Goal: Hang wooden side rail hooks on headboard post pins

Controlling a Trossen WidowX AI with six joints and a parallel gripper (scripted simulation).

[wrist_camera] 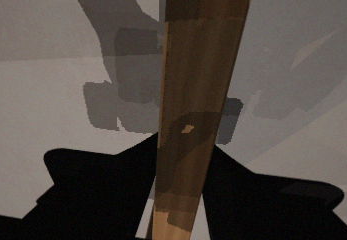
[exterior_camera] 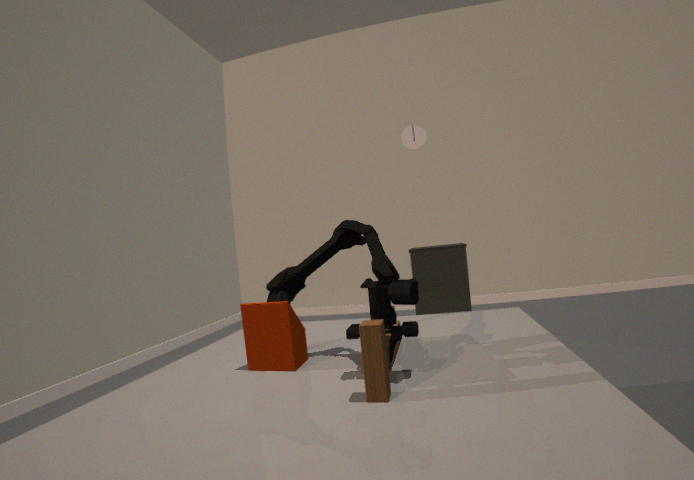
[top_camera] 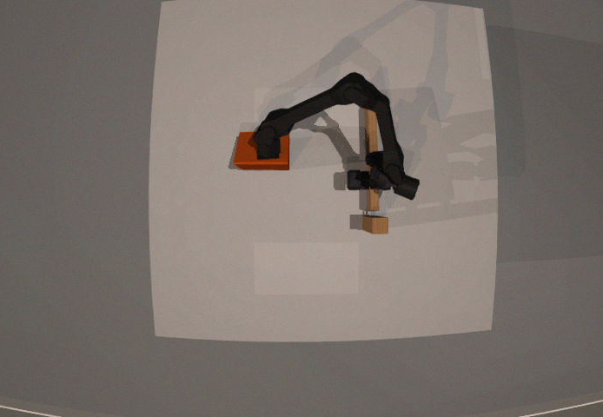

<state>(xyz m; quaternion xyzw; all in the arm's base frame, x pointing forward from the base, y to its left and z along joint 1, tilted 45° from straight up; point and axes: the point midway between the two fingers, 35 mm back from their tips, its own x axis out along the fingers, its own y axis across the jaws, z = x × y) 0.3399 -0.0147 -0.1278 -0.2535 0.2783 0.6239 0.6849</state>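
Now: gripper tip 14 cm to the left of the headboard post, 4 cm below it and 1 cm past it.
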